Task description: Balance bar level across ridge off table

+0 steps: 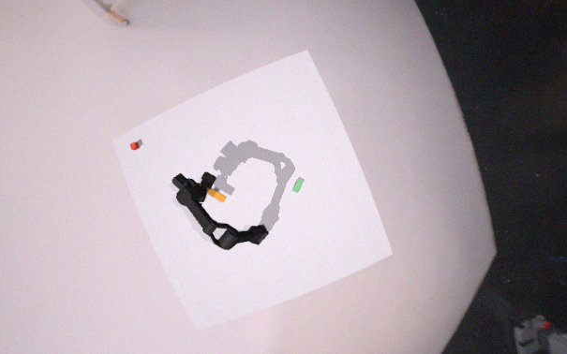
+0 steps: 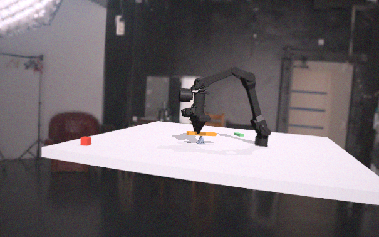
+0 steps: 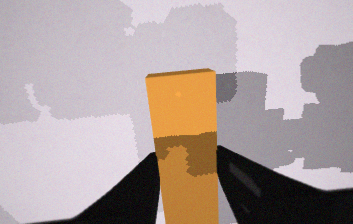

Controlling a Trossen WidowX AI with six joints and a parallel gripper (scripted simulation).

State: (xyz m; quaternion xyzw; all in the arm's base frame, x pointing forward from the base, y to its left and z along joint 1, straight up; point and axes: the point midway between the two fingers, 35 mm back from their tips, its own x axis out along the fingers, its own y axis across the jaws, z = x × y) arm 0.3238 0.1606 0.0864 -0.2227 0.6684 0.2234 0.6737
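Right now the orange bar is 20 mm behind my gripper tip and 20 mm to the right of it. The rest, counted from my gripper tip: green block 170 mm behind, 440 mm to the right, 40 mm below; red cube 420 mm ahead, 340 mm to the left, 40 mm below.
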